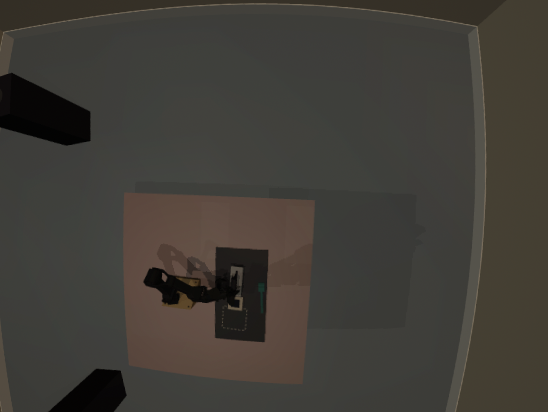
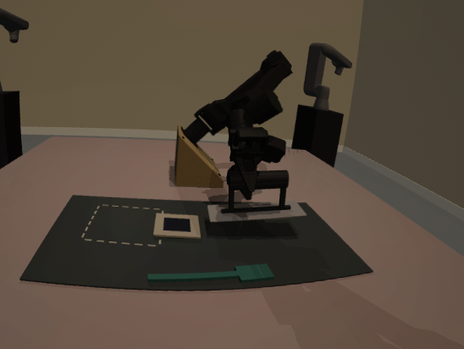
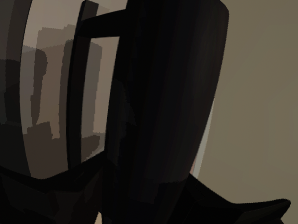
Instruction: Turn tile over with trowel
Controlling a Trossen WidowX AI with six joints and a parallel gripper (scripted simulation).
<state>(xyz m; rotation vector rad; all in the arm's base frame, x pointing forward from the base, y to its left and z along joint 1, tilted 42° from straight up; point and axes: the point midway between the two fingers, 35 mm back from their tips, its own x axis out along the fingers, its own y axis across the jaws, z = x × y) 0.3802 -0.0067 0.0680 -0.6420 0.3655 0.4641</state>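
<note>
My gripper tip is 11 cm above the dark mat, 9 cm to the left of it and 1 cm past it. Round my gripper tip: tile: 13 cm to the right, 9 cm below, 5 cm behind; green trowel: 13 cm ahead, 9 cm to the right, 9 cm below.
</note>
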